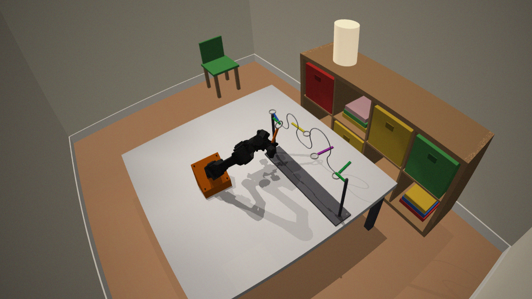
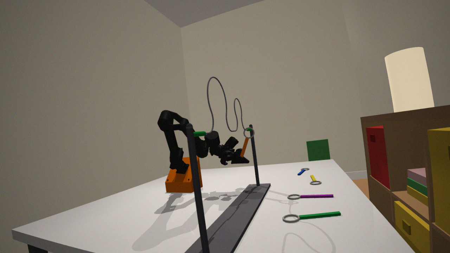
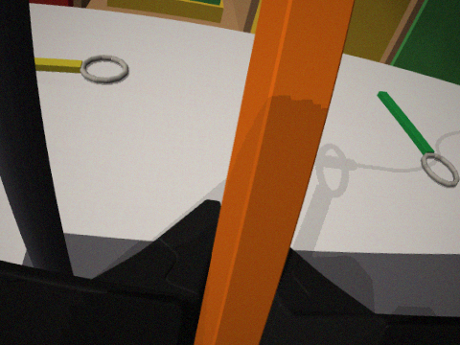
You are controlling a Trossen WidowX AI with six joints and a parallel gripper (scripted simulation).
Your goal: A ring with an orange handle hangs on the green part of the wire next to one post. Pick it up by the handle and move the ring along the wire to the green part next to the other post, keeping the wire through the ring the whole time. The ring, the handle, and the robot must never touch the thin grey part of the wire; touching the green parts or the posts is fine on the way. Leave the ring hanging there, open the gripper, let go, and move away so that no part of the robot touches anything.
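The ring with orange handle is 100 mm above my gripper tip. From my gripper tip the other things lie so: purple-handled ring: 250 mm ahead, 70 mm to the right, 140 mm below; green-handled ring: 270 mm ahead, 260 mm to the right, 140 mm below.
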